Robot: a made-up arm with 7 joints. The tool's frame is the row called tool.
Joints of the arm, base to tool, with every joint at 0 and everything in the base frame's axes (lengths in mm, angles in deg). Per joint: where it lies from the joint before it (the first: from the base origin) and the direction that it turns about. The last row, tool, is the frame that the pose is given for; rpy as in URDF.
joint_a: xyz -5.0 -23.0 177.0 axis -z
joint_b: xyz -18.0 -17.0 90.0 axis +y
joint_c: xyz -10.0 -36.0 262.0 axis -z
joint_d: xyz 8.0 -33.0 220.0 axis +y
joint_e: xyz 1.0 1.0 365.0 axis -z
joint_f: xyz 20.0 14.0 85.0 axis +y
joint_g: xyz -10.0 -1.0 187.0 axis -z
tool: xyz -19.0 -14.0 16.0 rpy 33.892 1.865 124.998
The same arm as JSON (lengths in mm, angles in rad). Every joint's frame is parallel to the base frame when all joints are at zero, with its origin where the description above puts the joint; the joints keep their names.
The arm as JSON. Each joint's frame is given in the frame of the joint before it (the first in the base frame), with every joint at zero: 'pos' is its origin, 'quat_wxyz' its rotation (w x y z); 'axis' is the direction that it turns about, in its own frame. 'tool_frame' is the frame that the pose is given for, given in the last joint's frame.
{"length_unit": "mm", "angle_unit": "rad", "joints": [
  {"joint": "joint_a", "pos": [-5.0, -23.0, 177.0], "quat_wxyz": [1.0, 0.0, 0.0, 0.0], "axis": [0.0, 0.0, -1.0]},
  {"joint": "joint_b", "pos": [-18.0, -17.0, 90.0], "quat_wxyz": [1.0, 0.0, 0.0, 0.0], "axis": [0.0, 1.0, 0.0]},
  {"joint": "joint_c", "pos": [-10.0, -36.0, 262.0], "quat_wxyz": [1.0, 0.0, 0.0, 0.0], "axis": [0.0, 0.0, -1.0]},
  {"joint": "joint_d", "pos": [8.0, -33.0, 220.0], "quat_wxyz": [1.0, 0.0, 0.0, 0.0], "axis": [0.0, 1.0, 0.0]},
  {"joint": "joint_e", "pos": [1.0, 1.0, 365.0], "quat_wxyz": [1.0, 0.0, 0.0, 0.0], "axis": [0.0, 0.0, -1.0]},
  {"joint": "joint_f", "pos": [20.0, 14.0, 85.0], "quat_wxyz": [1.0, 0.0, 0.0, 0.0], "axis": [0.0, 1.0, 0.0]},
  {"joint": "joint_g", "pos": [-10.0, -1.0, 187.0], "quat_wxyz": [1.0, 0.0, 0.0, 0.0], "axis": [0.0, 0.0, -1.0]}
], "tool_frame": {"pos": [-19.0, -14.0, 16.0], "quat_wxyz": [0.445863, 0.120764, 0.265689, 0.846186]}}

